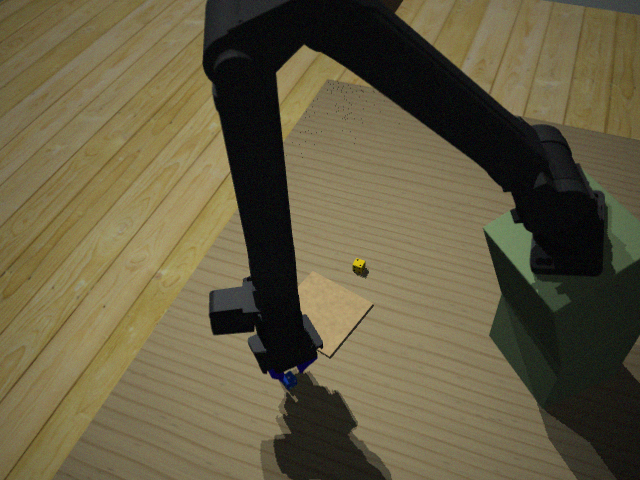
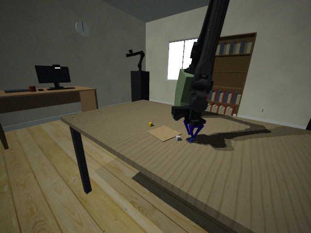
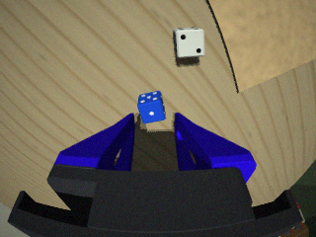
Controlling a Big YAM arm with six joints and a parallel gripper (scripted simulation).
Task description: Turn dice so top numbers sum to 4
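The blue die is 3 cm below my hand. The rest, counted from my hand: tan mat 15 cm to the right, 3 cm below; then yellow die 4 cm behind, 28 cm to the right, 3 cm below; then white die 2 cm ahead, 6 cm to the right, 3 cm below.
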